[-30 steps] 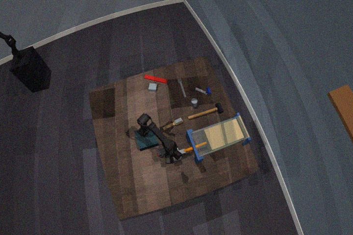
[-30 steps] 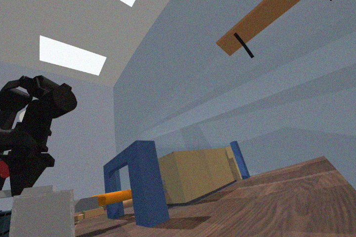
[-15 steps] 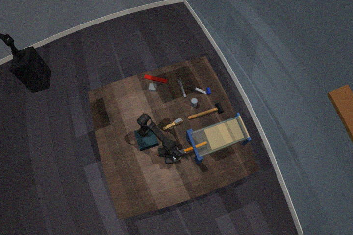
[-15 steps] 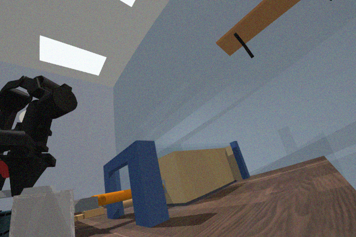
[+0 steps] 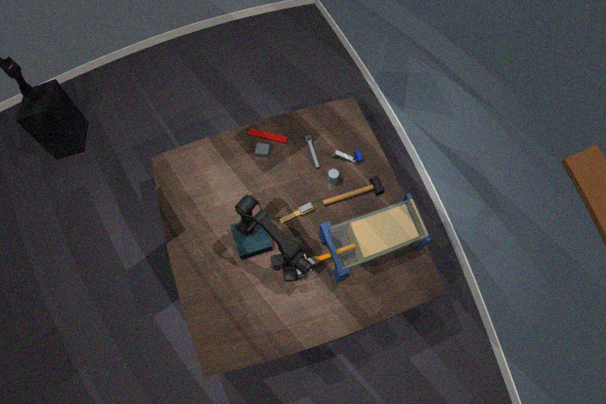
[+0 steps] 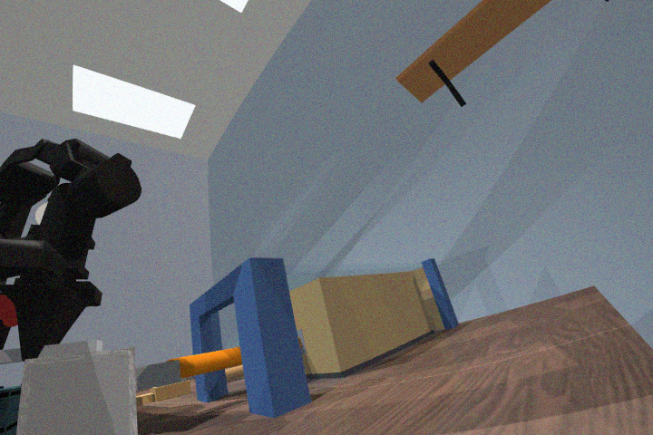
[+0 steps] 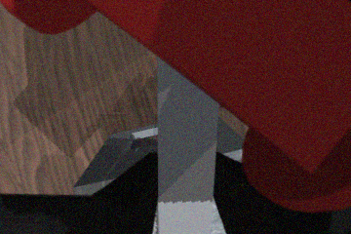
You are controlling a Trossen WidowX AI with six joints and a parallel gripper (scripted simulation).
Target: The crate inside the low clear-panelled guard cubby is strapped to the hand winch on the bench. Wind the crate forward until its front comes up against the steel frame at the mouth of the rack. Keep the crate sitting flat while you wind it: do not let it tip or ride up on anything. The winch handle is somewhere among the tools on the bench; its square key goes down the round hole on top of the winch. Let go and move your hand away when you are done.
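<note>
Right now the red-knobbed winch handle is 2 cm above my gripper tip and 1 cm behind it. From my gripper tip the other things lie so: blue steel frame 21 cm ahead, 2 cm to the left, 2 cm above; then red knob 5 cm behind, 5 cm above; then grey winch 6 cm below, 3 cm ahead, 1 cm to the right.
</note>
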